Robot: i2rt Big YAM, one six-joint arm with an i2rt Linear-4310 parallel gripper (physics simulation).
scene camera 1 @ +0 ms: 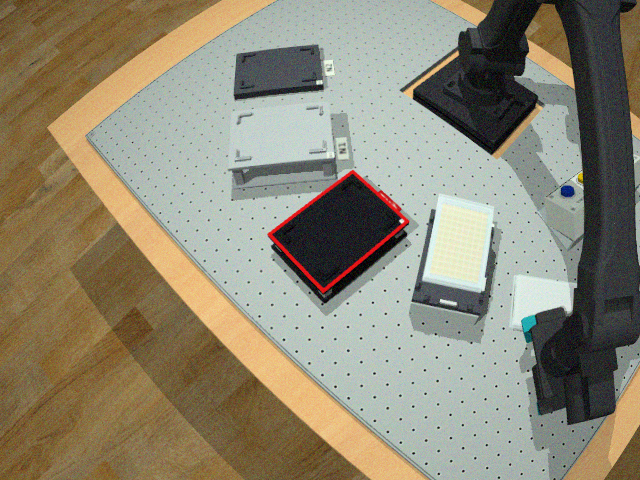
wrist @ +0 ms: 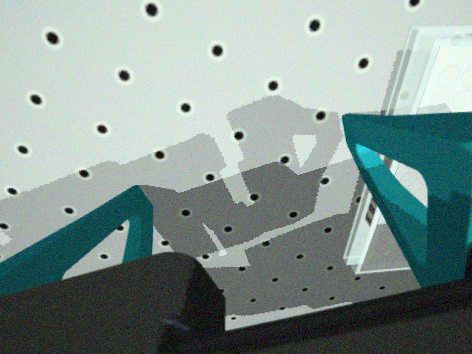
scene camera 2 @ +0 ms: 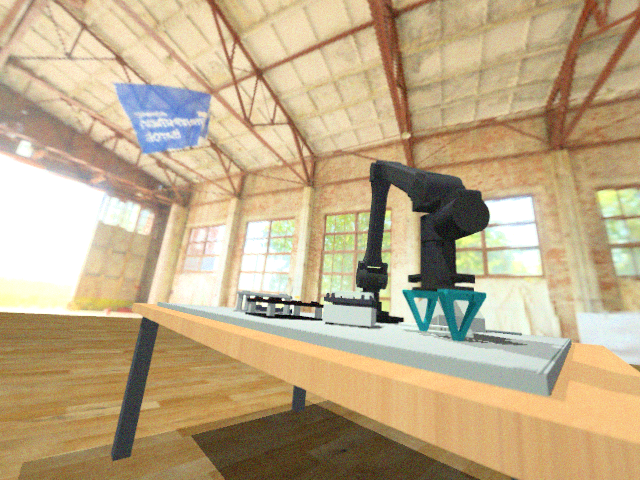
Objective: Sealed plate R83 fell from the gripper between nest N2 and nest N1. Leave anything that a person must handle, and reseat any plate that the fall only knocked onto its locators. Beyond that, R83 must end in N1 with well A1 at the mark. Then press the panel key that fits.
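Seen in the pictures: gripper, fingertip midpoint: [scene camera 1: 536, 371] [wrist: 238, 164] [scene camera 2: 438, 335]; arm's base, origin of the base link: [scene camera 1: 479, 96].
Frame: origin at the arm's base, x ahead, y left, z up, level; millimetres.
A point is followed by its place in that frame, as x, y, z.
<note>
Plate R83 [scene camera 1: 540, 297] {271, 287, -7} [wrist: 452, 75] {321, 277, -7} is clear and pale and lies flat on the perforated table top, partly hidden by the arm in scene camera 1 and by a finger in the wrist view. My gripper [scene camera 1: 532, 369] {368, 349, -19} [scene camera 2: 440, 333] {368, 349, -19} [wrist: 238, 164] {368, 349, -19} is open and empty, low over the table beside R83; one teal finger overlaps the plate in the wrist view. Nest N1 [scene camera 1: 281, 134] {322, -185, 38}, light grey and raised, is empty, with a small white mark at one corner. Nest N2 [scene camera 1: 279, 72] {189, -323, -5}, dark and low, is empty. A plate with yellowish wells [scene camera 1: 460, 245] {316, 142, 54} sits off-centre on a dark-topped grey block [scene camera 1: 452, 308] {388, 185, 31} [scene camera 2: 349, 312] {388, 183, 6}.
A black nest with a red rim [scene camera 1: 296, 260] {461, -28, 19} stands between N1 and the block. The key panel [scene camera 1: 563, 211] {150, 245, 44} shows a blue key [scene camera 1: 567, 191] {115, 235, 50} and part of a yellow key [scene camera 1: 581, 178] {70, 245, 48}; the arm hides the rest. The arm's base [scene camera 1: 478, 108] {43, 19, 15} stands behind.
</note>
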